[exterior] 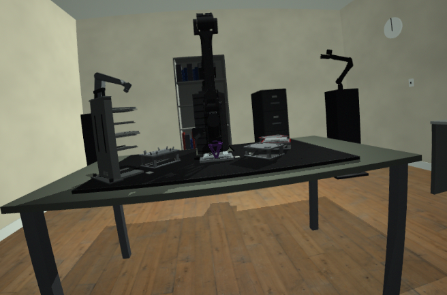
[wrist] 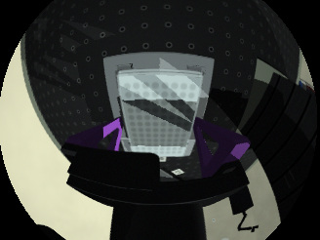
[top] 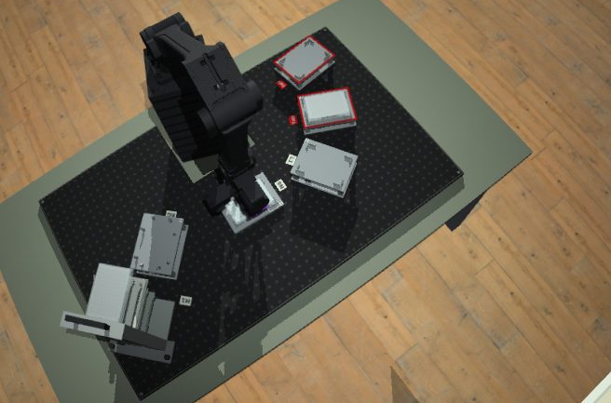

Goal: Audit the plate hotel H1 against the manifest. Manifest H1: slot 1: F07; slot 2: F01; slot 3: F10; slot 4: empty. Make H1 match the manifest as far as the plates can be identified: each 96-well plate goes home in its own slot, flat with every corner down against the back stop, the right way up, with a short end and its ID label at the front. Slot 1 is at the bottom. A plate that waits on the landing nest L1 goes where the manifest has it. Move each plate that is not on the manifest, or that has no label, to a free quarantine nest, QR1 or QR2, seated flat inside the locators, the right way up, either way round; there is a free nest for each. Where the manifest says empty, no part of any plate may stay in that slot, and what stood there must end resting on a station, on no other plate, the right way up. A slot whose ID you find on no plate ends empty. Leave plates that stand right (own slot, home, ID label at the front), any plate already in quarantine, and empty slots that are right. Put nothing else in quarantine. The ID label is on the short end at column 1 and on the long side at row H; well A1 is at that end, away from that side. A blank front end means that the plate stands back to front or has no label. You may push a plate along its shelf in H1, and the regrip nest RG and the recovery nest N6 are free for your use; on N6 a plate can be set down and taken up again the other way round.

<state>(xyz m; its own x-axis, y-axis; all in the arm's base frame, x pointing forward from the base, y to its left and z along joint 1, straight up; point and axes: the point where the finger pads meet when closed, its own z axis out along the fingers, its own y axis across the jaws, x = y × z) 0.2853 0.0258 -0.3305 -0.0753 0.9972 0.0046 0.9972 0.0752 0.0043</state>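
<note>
Now: the recovery nest N6 20 mm below my hand. Also, from my hand: N6 tag: 110 mm to the left, 20 mm below, 10 mm behind; then landing nest L1: 240 mm to the left, 20 mm ahead, 20 mm above; then regrip nest RG: 280 mm to the right, 30 mm above.
</note>
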